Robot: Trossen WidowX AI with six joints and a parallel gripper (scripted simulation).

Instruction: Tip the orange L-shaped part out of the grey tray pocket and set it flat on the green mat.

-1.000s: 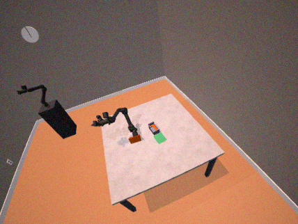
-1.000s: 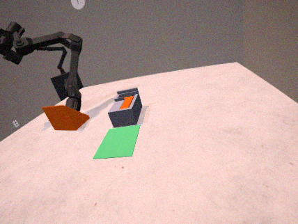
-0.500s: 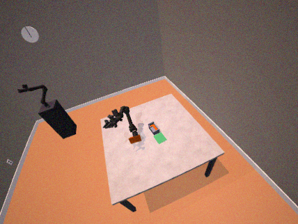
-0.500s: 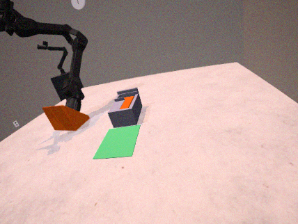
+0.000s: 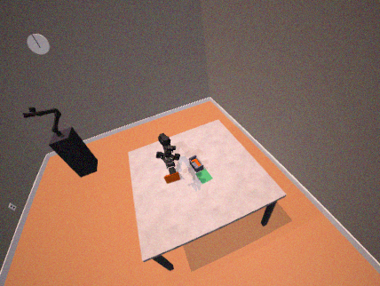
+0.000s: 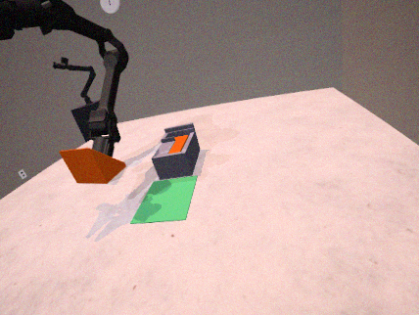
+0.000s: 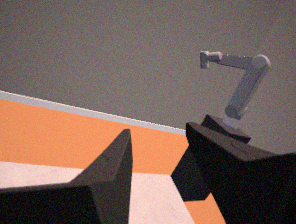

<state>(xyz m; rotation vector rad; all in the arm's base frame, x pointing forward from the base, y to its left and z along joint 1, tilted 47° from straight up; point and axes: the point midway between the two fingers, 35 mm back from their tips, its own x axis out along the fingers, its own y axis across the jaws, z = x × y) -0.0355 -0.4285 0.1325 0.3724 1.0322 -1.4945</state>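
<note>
Now: gripper tip 260 mm short of the orange L-shaped part, 250 mm to the right of it and 410 mm above it. Also, from my gripper tip: green mat (290 mm ahead, 90 mm to the left, 470 mm below).
</note>
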